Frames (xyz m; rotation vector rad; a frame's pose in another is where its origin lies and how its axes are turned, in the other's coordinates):
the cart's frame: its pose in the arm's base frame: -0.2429 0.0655 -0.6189 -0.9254 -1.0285 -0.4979
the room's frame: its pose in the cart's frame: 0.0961 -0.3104 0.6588 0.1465 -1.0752 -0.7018
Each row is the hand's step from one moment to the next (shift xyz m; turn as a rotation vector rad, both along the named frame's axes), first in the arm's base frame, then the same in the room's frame.
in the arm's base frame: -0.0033 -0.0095 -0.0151 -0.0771 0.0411 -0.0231
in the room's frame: -0.0107 -0.0121 0.0082 0.0513 -0.0134 0.0731
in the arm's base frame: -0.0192 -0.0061 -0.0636 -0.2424 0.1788 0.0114
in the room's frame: -0.0302 -0.0265 0.0532 0.2325 0.0124 0.1915
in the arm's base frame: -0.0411 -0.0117 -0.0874 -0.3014 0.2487 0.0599
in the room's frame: -0.0326 -0.0473 0.0785 0.3275 0.0447 0.2168
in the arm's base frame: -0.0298 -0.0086 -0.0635 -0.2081 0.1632 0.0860
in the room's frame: -0.0237 -0.0344 0.0570 0.2523 0.0316 0.1126
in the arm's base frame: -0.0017 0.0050 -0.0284 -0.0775 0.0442 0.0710
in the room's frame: -0.0156 -0.0017 0.0242 0.1138 0.0049 0.0051
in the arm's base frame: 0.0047 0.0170 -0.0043 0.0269 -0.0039 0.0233
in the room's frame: -0.0004 0.0157 0.0091 -0.0045 0.0158 -0.0318
